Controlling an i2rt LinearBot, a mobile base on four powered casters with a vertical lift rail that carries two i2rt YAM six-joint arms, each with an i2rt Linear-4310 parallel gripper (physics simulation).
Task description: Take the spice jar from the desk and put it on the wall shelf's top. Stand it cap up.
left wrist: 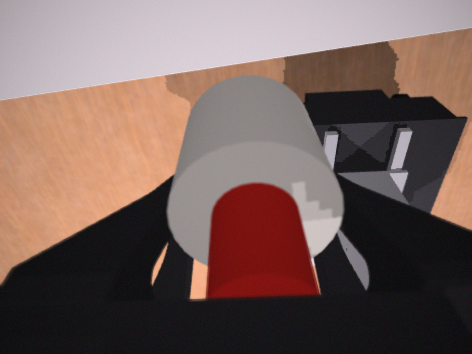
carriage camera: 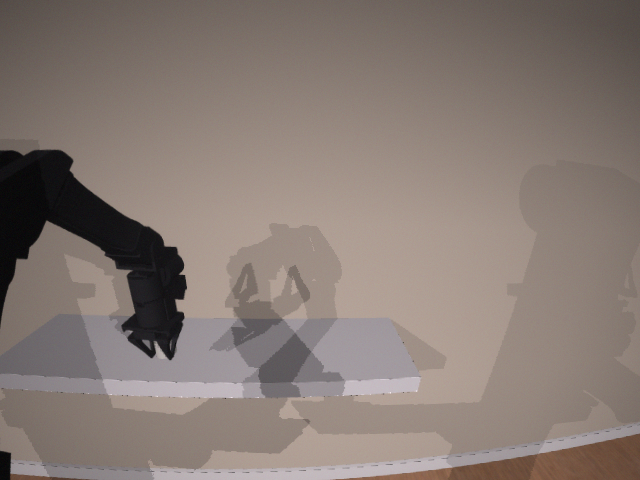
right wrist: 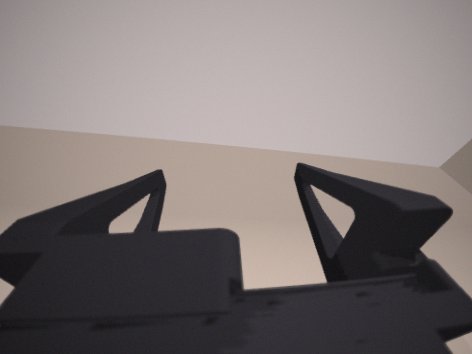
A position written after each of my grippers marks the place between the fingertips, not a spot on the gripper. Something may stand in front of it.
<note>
In view: my left gripper (carriage camera: 162,357), my right gripper (right wrist: 230,173), a spice jar (left wrist: 254,198) and a wall shelf (carriage camera: 216,357).
My left gripper also shows in the left wrist view (left wrist: 249,175). The wall shelf shows as well in the left wrist view (left wrist: 53,53). The right wrist view does not show the spice jar: it is out of frame.
</note>
